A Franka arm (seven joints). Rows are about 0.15 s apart.
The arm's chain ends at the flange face. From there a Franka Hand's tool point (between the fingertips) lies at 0.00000 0.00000 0.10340 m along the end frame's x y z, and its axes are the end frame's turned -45 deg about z.
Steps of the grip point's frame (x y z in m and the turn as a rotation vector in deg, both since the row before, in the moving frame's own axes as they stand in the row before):
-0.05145 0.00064 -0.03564 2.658 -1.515 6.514
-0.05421 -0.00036 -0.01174 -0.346 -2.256 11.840
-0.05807 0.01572 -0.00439 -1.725 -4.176 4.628
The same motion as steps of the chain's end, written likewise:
-0.03070 0.03859 -0.03549 0.808 -2.951 6.514
-0.03583 0.03503 -0.01166 -1.840 -1.351 11.840
-0.02652 0.04479 -0.00407 -4.173 -1.733 4.628

